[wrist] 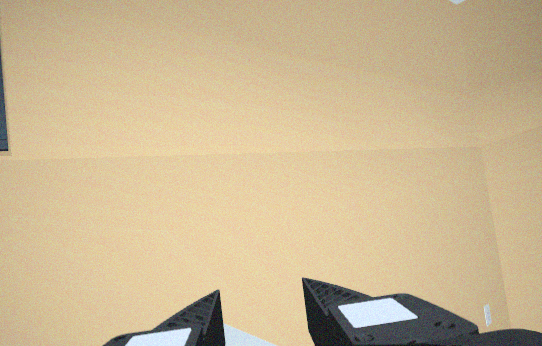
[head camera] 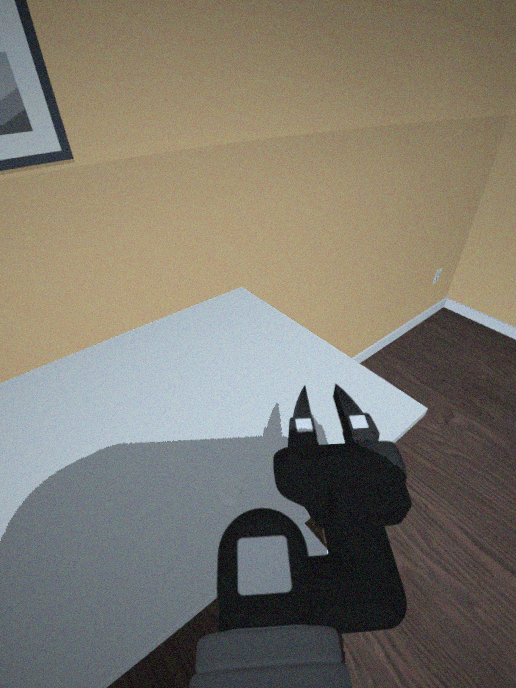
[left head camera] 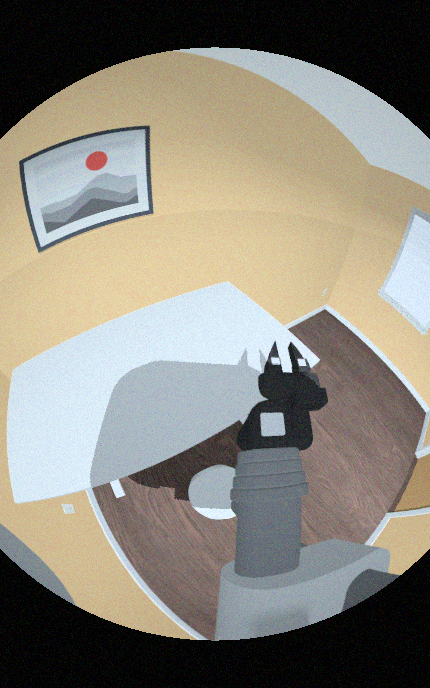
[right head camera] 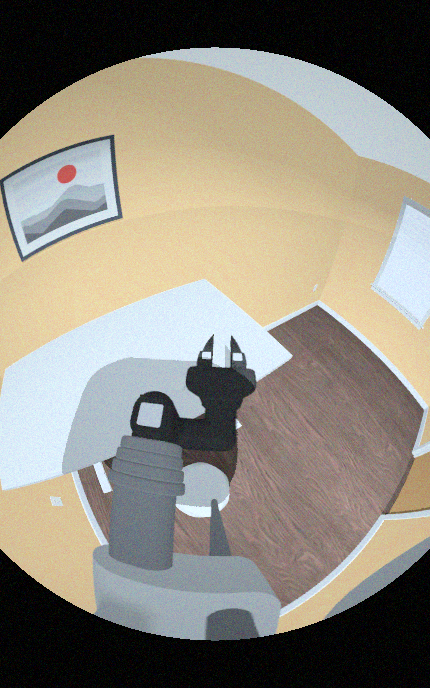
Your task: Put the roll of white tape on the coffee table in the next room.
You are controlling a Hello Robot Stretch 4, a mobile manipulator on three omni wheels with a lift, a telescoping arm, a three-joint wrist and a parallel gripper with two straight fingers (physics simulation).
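Seen in the pictures: gripper, fingertip midpoint: (wrist: 264, 309) (head camera: 319, 390) (left head camera: 281, 343) (right head camera: 221, 337); robot's base, link origin: (left head camera: 217, 490) (right head camera: 200, 488).
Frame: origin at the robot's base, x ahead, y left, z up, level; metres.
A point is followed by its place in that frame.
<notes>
The roll of white tape does not show in these views, nor does anything I can identify as the coffee table. My gripper (head camera: 320, 386) {z 1.200, x 0.399, y -0.088 m} (left head camera: 283, 342) {z 1.200, x 0.399, y -0.088 m} (right head camera: 222, 335) {z 1.200, x 0.399, y -0.088 m} (wrist: 264, 309) {z 1.200, x 0.399, y -0.088 m} is open, with a gap between its two black fingers and no object between them. It is above the right end of a white table (head camera: 166, 377) {z 0.923, x 0.731, y 0.228 m} (left head camera: 76, 365) {z 0.923, x 0.450, y 0.714 m} (right head camera: 60, 375) {z 0.923, x 0.388, y 0.649 m} and points toward the tan wall. The arm is drawn in short and casts a broad shadow on the table top. A corner of the table shows low between the fingers in the wrist view.
A round pale stool (left head camera: 210, 489) {z 0.187, x 0.019, y 0.056 m} (right head camera: 205, 487) {z 0.187, x 0.022, y -0.042 m} stands on the dark wood floor (head camera: 472, 472) {z -0.028, x 0.891, y -1.095 m} near the table's front edge, partly behind the arm. A framed mountain picture (left head camera: 91, 197) {z 1.557, x 0.812, y 0.601 m} (right head camera: 65, 202) {z 1.583, x 0.819, y 0.592 m} hangs on the wall. A doorway-like opening with lighter floor (left head camera: 418, 487) {z 0.201, x -0.503, y -2.047 m} (right head camera: 416, 484) {z 0.203, x -0.474, y -2.090 m} is at the right.
</notes>
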